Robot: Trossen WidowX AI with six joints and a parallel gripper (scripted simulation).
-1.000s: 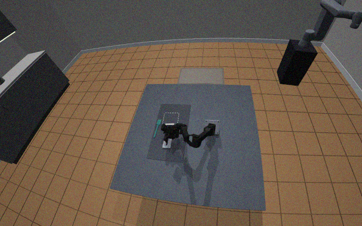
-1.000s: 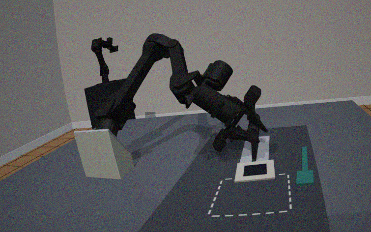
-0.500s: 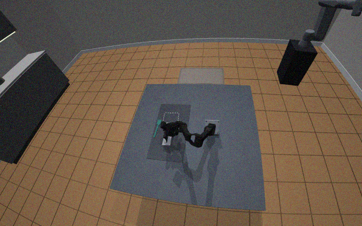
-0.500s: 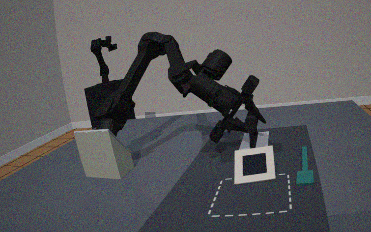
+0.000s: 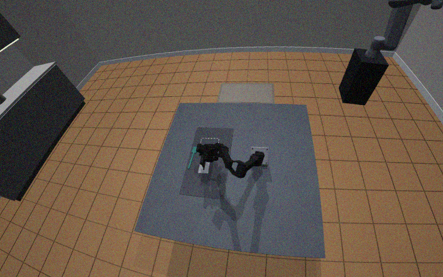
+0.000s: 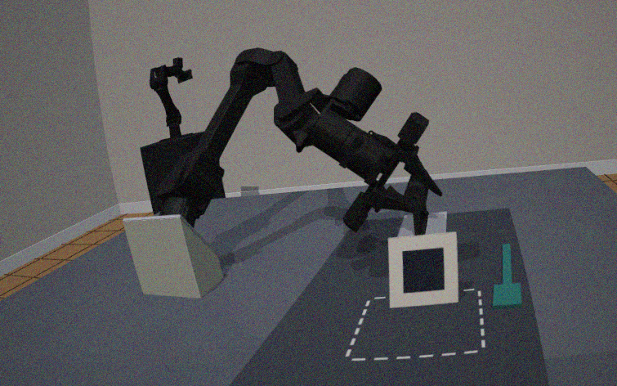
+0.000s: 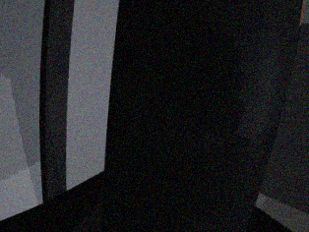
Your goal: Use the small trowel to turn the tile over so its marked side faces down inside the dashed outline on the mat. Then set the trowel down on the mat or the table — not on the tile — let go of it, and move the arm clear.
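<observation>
Right now my gripper tip is 9 cm to the left of the white tile and 6 cm above it. Round my gripper tip: dark mat (12 cm below, 4 cm to the right, 3 cm behind); then teal trowel (11 cm ahead, 10 cm below, 5 cm to the right).
</observation>
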